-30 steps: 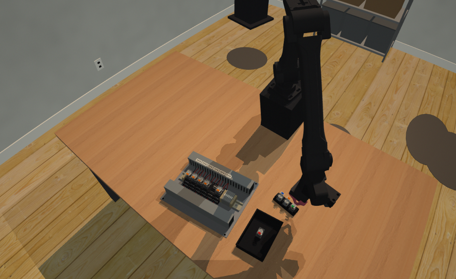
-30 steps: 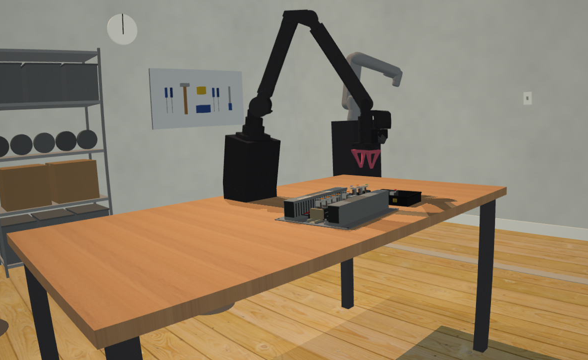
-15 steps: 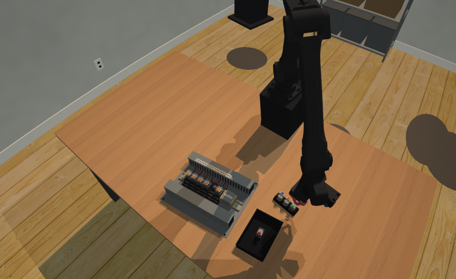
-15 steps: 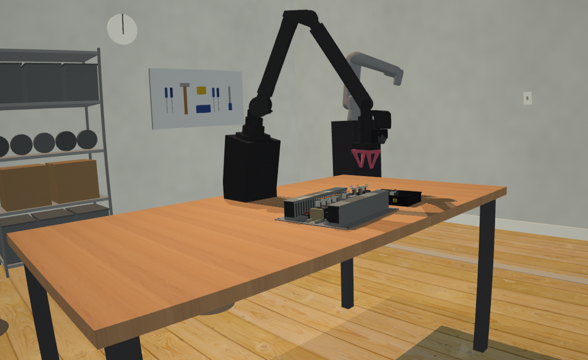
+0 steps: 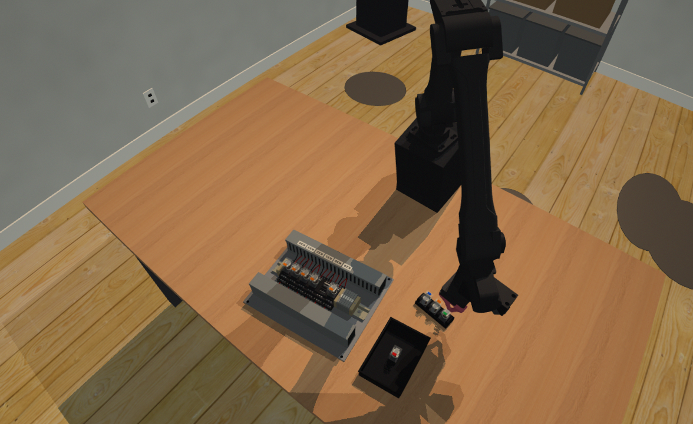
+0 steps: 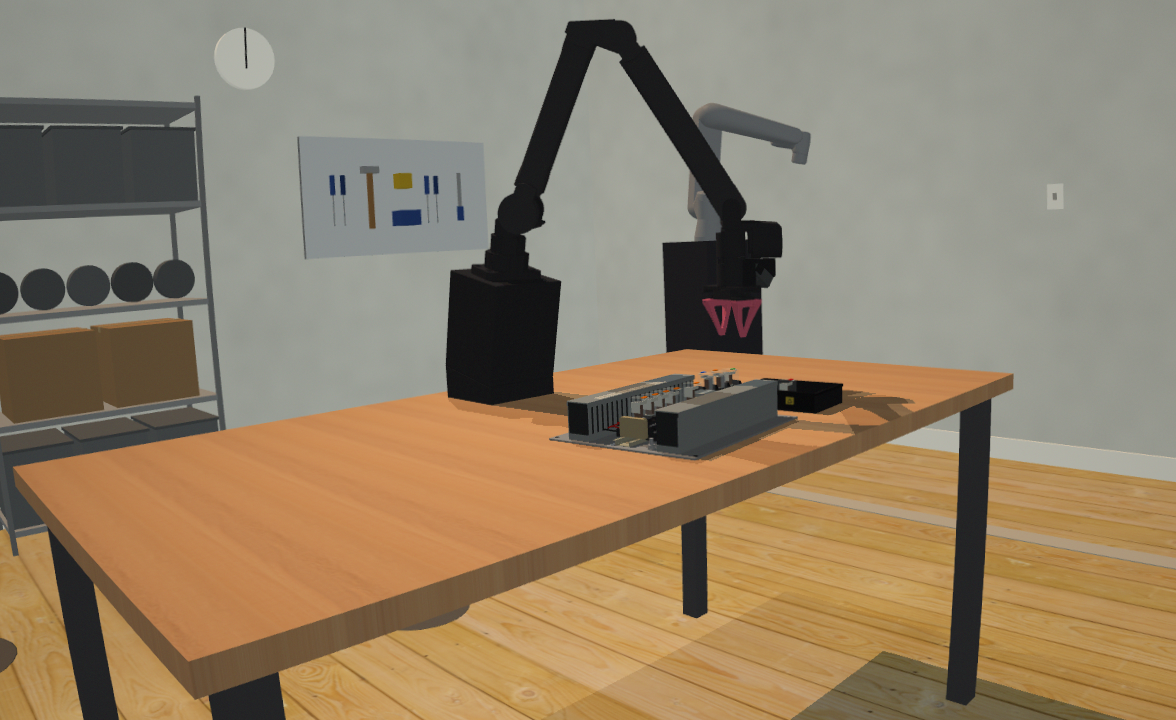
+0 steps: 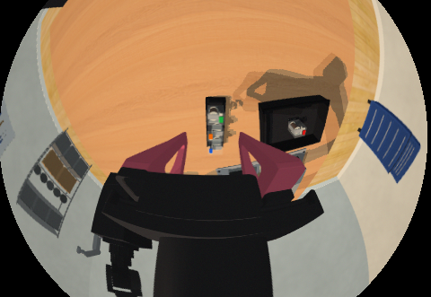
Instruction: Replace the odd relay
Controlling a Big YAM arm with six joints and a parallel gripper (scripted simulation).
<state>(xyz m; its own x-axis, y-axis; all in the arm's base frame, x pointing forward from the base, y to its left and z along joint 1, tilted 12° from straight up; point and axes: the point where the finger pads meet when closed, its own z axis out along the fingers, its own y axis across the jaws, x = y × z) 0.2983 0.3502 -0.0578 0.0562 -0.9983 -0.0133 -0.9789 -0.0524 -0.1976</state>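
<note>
My hand is 90 mm above the blue-button relay, 80 mm to the left of it and 10 mm short of it. Round my hand: black tray 180 mm ahead, 100 mm below, 20 mm to the right; green-button relay 90 mm below, 10 mm to the right; black spare holder 110 mm below, 40 mm to the right, 10 mm ahead.
</note>
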